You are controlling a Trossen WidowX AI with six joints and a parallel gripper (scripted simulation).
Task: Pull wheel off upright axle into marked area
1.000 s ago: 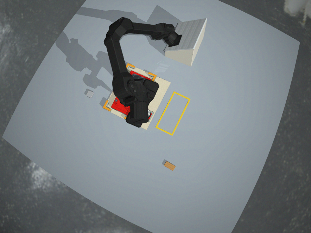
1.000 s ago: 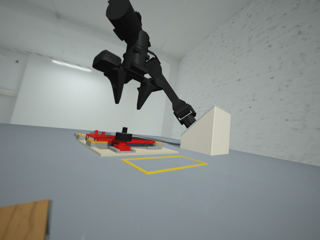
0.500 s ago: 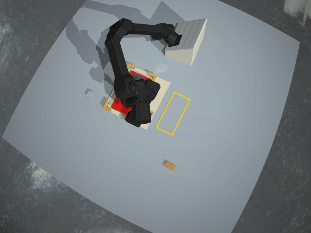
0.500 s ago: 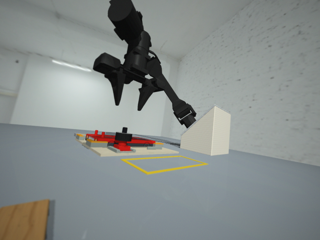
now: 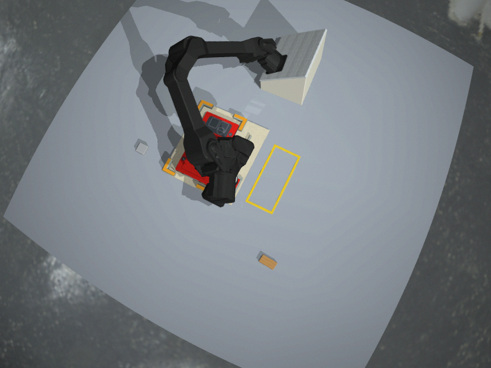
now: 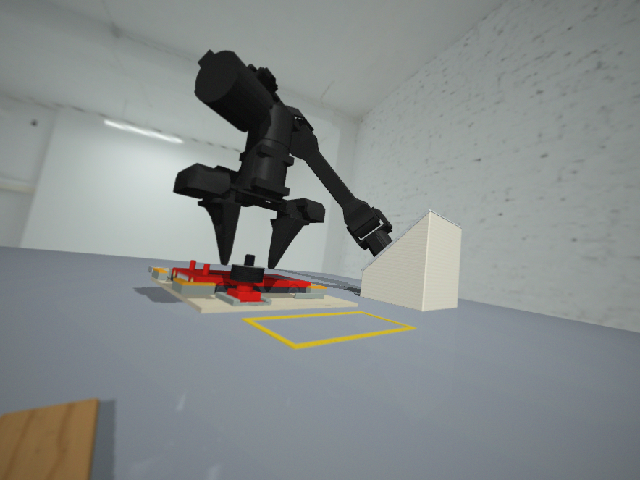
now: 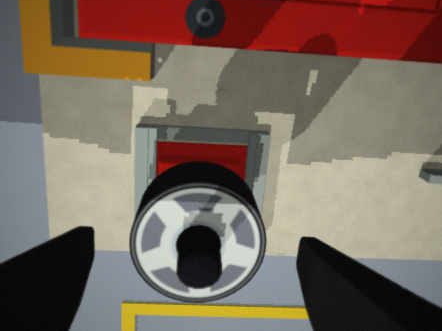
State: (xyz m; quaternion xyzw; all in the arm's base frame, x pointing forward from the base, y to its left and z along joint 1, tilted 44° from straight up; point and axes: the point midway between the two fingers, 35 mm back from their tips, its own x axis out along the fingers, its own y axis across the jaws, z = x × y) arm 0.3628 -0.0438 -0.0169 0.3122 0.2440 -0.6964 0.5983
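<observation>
Now: the black wheel 1 cm below my gripper tip. From my gripper tip the other things lie so: wooden block (19 cm ahead, 17 cm to the left, 4 cm below); upright axle (1 cm below).
</observation>
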